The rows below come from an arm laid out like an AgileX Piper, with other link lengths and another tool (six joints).
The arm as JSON. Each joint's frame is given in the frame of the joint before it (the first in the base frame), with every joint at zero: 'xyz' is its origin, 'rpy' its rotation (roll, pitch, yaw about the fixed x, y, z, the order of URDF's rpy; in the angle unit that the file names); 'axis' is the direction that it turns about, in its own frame. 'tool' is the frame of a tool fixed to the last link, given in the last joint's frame.
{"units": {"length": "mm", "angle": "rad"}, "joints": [
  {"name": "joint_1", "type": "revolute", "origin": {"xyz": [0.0, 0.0, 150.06], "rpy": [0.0, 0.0, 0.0]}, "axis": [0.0, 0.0, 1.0]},
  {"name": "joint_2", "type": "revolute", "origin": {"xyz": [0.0, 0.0, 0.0], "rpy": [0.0, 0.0, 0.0]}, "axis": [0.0, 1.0, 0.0]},
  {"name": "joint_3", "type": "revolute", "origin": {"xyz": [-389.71, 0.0, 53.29], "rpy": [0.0, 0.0, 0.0]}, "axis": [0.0, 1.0, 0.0]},
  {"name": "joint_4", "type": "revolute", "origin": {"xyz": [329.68, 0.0, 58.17], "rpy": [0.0, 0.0, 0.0]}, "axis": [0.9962, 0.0, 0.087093]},
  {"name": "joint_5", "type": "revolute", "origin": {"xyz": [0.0, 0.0, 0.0], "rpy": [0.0, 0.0, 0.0]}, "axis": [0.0, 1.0, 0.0]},
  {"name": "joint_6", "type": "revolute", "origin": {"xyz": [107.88, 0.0, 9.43], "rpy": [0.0, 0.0, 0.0]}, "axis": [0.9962, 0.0, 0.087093]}
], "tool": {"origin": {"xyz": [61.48, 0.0, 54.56], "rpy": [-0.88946, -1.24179, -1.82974]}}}
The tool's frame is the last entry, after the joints.
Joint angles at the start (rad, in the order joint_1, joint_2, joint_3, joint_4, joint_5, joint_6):
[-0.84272, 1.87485, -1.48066, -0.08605, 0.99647, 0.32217]
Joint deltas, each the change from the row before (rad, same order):
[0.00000, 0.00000, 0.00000, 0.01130, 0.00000, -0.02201]
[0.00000, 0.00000, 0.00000, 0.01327, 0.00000, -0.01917]
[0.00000, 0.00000, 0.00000, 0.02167, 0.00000, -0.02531]
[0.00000, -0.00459, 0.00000, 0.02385, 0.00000, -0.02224]
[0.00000, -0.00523, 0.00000, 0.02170, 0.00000, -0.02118]
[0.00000, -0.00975, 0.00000, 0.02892, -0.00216, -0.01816]
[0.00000, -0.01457, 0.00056, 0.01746, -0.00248, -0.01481]
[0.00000, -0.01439, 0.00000, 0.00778, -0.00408, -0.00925]
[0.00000, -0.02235, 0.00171, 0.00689, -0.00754, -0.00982]
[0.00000, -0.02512, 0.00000, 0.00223, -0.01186, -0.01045]
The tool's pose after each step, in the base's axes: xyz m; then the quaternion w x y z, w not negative. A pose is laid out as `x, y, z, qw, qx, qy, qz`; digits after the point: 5 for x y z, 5 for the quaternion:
0.37234, -0.45295, 0.27865, 0.10426, -0.74276, 0.60923, -0.25744
0.37430, -0.45140, 0.27838, 0.10980, -0.74619, 0.60434, -0.25672
0.37725, -0.44900, 0.27802, 0.11878, -0.74974, 0.59841, -0.25630
0.37988, -0.44605, 0.28040, 0.12822, -0.75152, 0.59316, -0.25872
0.38222, -0.44323, 0.28328, 0.13666, -0.75334, 0.58774, -0.26148
0.38488, -0.43969, 0.28905, 0.14741, -0.75226, 0.58333, -0.26851
0.38582, -0.43655, 0.29756, 0.15297, -0.75246, 0.57772, -0.27686
0.38583, -0.43455, 0.30637, 0.15433, -0.75293, 0.57248, -0.28555
0.38489, -0.43165, 0.31942, 0.15425, -0.75329, 0.56534, -0.29859
0.38361, -0.42924, 0.33526, 0.15116, -0.75426, 0.55587, -0.31504

